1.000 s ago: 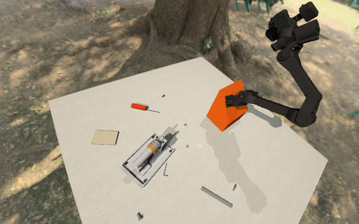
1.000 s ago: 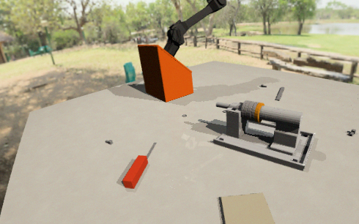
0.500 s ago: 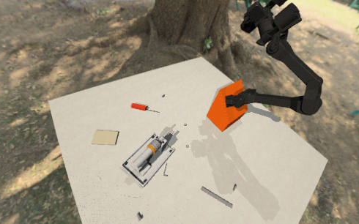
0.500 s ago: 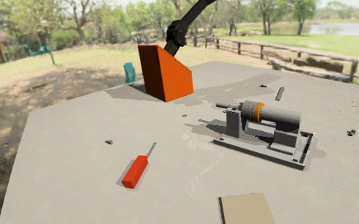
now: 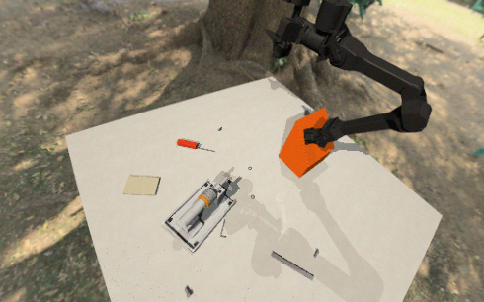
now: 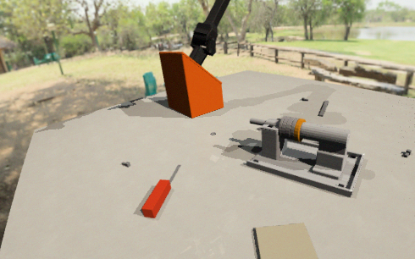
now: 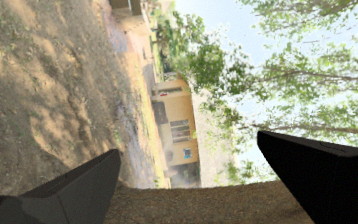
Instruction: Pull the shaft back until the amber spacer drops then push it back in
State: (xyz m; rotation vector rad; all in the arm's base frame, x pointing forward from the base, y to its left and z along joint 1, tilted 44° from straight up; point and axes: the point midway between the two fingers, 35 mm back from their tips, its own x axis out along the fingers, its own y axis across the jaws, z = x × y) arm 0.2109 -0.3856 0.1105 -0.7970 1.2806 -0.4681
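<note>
The grey shaft is 48 cm below my gripper tip, 27 cm ahead of it and 26 cm to the left of it. Round my gripper tip: grey spacer: 48 cm below, 30 cm ahead, 27 cm to the left; then amber spacer: 48 cm below, 32 cm ahead, 28 cm to the left; then allen key: 55 cm below, 39 cm to the left, 29 cm ahead.
</note>
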